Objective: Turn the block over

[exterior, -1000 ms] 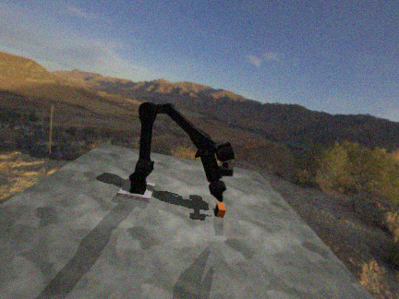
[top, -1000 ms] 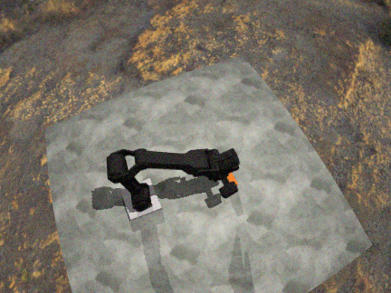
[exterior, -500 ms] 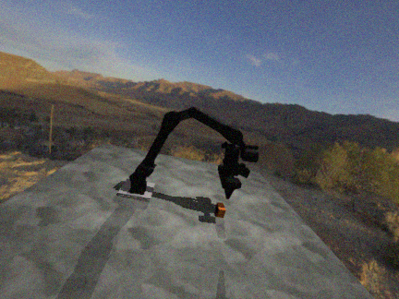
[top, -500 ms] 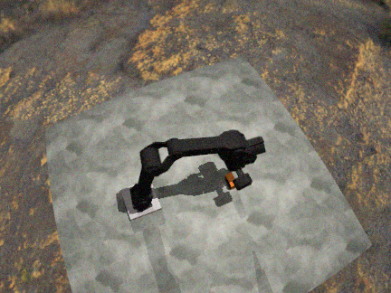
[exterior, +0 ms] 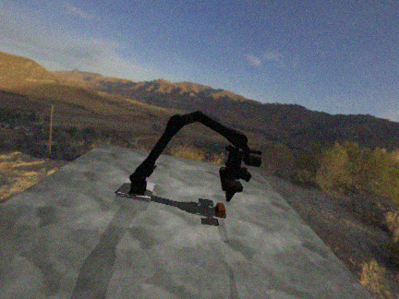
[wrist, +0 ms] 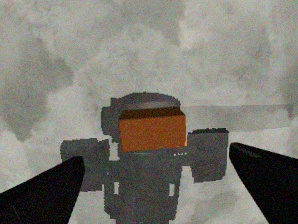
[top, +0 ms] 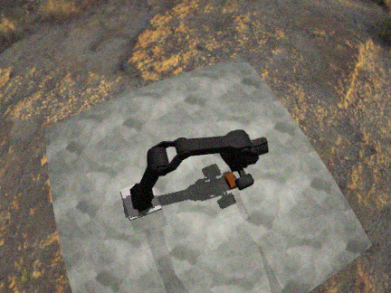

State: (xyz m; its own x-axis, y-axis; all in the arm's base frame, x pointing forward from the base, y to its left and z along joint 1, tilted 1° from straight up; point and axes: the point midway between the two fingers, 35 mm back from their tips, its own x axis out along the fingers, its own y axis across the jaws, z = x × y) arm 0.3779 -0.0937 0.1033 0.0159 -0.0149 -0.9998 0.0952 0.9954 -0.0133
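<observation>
The orange block lies 7 cm below my gripper tip and 1 cm behind it.
</observation>
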